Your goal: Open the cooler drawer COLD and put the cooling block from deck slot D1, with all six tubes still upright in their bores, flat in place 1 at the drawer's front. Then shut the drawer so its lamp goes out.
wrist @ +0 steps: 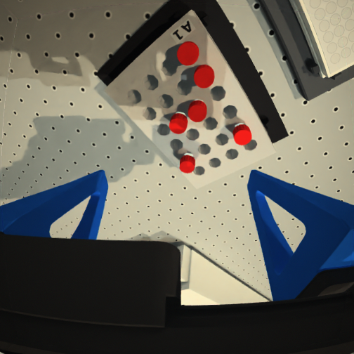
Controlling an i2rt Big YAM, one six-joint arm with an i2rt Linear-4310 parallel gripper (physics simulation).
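Observation:
The pale cooling block [145, 102], marked A1 at its upper corner, sits at a slant in the upper middle of the wrist view. Dark edging [250, 90] of its slot shows along the upper left and right sides. Several red-capped tubes [197, 110] stand in its bores and look upright; other bores are empty. The slot's label does not show. My gripper [177, 177] is open and empty, its blue fingers apart on either side of the view below the block. A cream-white box [215, 280], which looks like the cooler, shows partly at the bottom; its drawer and lamp cannot be made out.
A dark holder [327, 90] with a pale plate of round wells [335, 35] stands at the upper right, close to the block's slot. The perforated deck [150, 200] lies beneath, with a shadow across its left part. The black gripper body covers the bottom of the view.

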